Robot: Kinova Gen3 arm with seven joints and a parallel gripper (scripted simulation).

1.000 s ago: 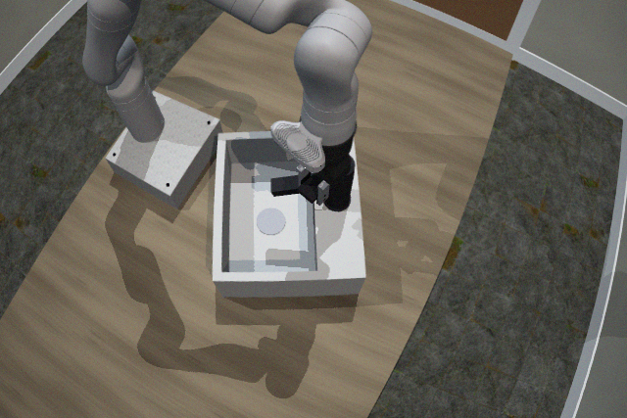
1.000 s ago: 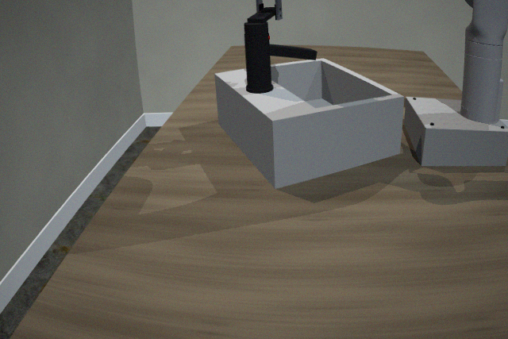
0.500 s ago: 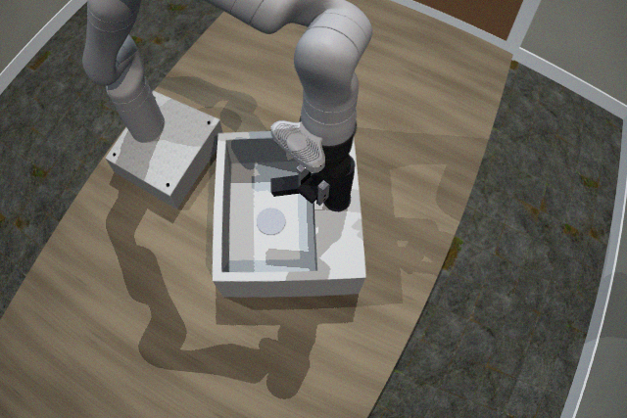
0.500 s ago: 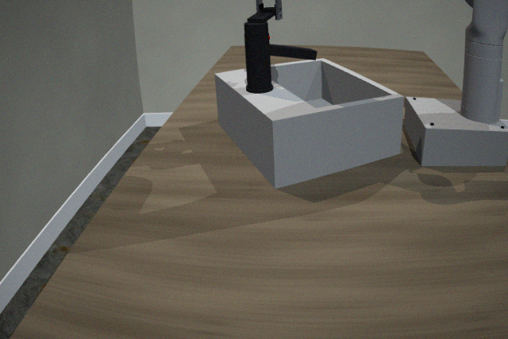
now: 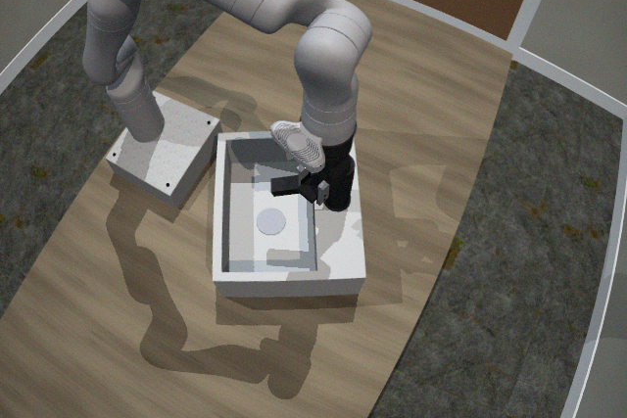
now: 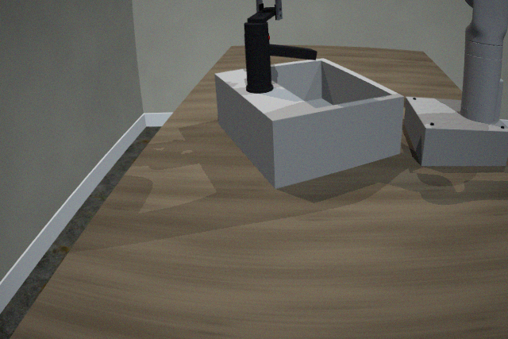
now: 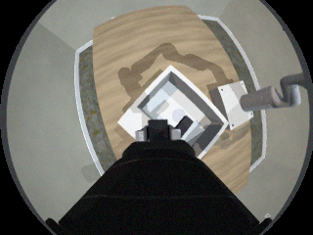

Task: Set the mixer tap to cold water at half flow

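The black lever lies 30 mm to the left of my hand and 10 mm ahead of it. Also, from my hand: black mixer tap: 50 mm to the left, 50 mm below, 10 mm ahead; then white sink: 240 mm below, 80 mm behind, 10 mm to the left.
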